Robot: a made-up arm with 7 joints.
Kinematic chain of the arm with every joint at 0, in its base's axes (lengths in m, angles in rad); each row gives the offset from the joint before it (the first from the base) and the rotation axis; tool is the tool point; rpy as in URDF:
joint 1: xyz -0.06 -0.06 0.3 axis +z
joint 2: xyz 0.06 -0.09 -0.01 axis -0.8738 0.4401 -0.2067
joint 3: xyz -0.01 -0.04 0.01 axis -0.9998 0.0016 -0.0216
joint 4: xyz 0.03 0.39 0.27 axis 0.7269 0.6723 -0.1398
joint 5: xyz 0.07 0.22 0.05 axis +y
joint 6: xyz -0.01 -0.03 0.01 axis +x
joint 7: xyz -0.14 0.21 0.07 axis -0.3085 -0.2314 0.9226
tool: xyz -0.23 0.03 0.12 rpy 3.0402 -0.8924 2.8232
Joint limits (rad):
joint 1: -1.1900..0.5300
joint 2: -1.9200..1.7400
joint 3: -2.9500..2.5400
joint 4: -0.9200..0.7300
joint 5: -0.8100..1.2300
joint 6: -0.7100..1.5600
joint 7: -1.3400..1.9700
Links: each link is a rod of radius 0.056 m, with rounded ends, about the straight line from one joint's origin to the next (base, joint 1, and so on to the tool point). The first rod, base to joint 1, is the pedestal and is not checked.
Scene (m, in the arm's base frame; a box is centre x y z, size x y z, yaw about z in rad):
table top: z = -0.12
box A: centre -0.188 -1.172 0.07 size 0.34 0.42 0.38 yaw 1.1
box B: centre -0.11 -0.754 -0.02 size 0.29 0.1 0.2 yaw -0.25
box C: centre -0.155 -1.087 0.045 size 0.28 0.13 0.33 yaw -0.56
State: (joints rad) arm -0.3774 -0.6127 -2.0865 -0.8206 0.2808 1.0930 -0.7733
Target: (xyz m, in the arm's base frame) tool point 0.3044 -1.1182 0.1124
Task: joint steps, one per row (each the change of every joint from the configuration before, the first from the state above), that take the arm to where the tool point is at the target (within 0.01 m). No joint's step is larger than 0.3 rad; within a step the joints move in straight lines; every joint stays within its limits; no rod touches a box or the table.
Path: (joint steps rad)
1: 0.2147 0.0488 0.1871 -0.0331 0.1151 -0.0965 0.0397
2: 0.2147 0.0488 0.1872 -0.0332 0.1151 -0.0964 0.0397
3: 0.2147 0.0488 0.1871 -0.0331 0.1152 -0.0965 0.0397
4: 0.0415 -0.0436 -0.2409 0.1448 -0.0653 0.1870 -0.1107
5: 0.0414 -0.0436 -0.2409 0.1449 -0.0652 0.1870 -0.1107

